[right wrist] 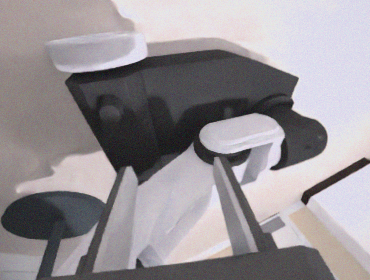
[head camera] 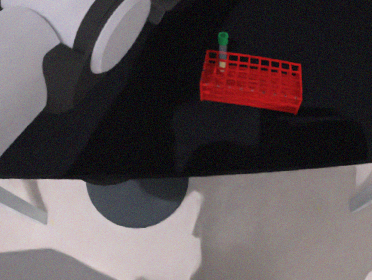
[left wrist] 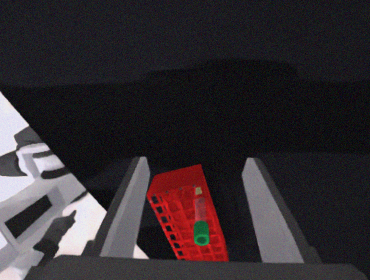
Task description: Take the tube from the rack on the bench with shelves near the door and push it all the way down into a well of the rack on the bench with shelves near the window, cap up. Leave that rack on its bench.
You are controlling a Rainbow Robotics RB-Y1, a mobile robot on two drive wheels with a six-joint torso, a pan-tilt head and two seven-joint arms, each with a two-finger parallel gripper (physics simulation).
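Frame: origin at the robot's base, x left, y back, z up, level; metres.
Seen in the pictures: left gripper, fingertip midpoint: (head camera: pixel 164 9) (left wrist: pixel 195 165); right gripper, fingertip midpoint: (right wrist: pixel 174 169) (left wrist: pixel 68 212).
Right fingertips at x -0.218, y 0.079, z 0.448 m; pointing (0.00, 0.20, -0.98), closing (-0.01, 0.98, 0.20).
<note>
A point is followed by its place in that frame.
A tube with a green cap (head camera: pixel 223 38) {x 0.142, y -0.602, z 0.882 m} (left wrist: pixel 201 233) {x 0.154, y -0.610, z 0.881 m} stands cap up in a well near the left end of the red rack (head camera: pixel 250 100) {x 0.069, y -0.557, z 0.772 m} (left wrist: pixel 182 176) {x 0.175, y -0.584, z 0.792 m} in the head view. Its cap is well above the rack's top grid, and its pale lower part shows through the rack. My left gripper (left wrist: pixel 195 165) {x 0.263, y -0.614, z 0.914 m} is open and empty; in the left wrist view the rack and tube appear between its fingers, with the rack's end wall near fingertip level in the picture. The gap in depth is hard to tell. My right gripper (right wrist: pixel 174 169) {x -0.218, y 0.079, z 0.448 m} is open and empty, away from the rack.
The rack stands on a black bench top (head camera: pixel 125 150) {x 0.259, y -0.378, z 0.763 m}. A dark round stool (head camera: pixel 137 205) {x 0.414, y -0.401, z 0.032 m} (right wrist: pixel 52 215) {x 0.409, y -0.517, z 0.031 m} is beside the bench's front edge. My left arm (head camera: pixel 30 75) {x 0.175, y -0.273, z 1.172 m} fills the upper left of the head view. Robot body parts (right wrist: pixel 175 100) {x -0.141, y 0.144, z 0.170 m} show beyond the right fingers.
</note>
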